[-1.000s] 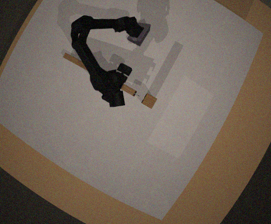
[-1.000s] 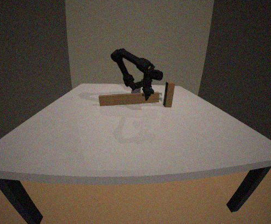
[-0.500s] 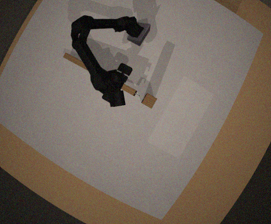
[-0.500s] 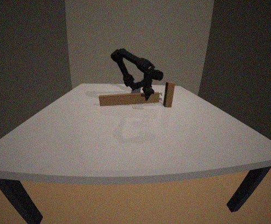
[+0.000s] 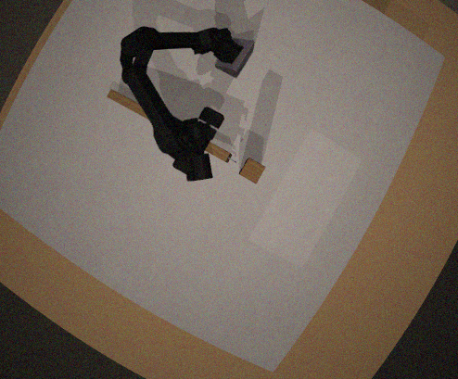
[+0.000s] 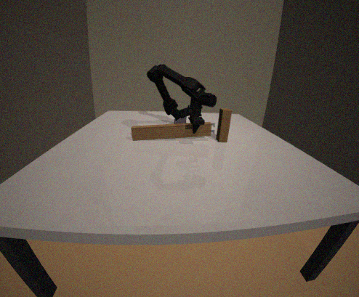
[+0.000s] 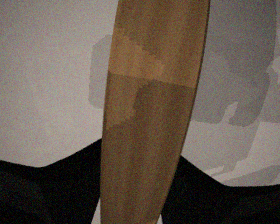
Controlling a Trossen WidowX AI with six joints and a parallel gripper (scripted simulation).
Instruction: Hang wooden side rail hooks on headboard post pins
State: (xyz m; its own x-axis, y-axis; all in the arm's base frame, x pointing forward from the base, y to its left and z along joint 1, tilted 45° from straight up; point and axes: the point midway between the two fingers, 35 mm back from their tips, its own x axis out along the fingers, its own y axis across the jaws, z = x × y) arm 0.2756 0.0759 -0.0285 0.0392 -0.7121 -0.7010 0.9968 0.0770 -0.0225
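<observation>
Right now the headboard post is 160 mm to the left of my gripper tip, 40 mm above it and 10 mm behind it.
</observation>
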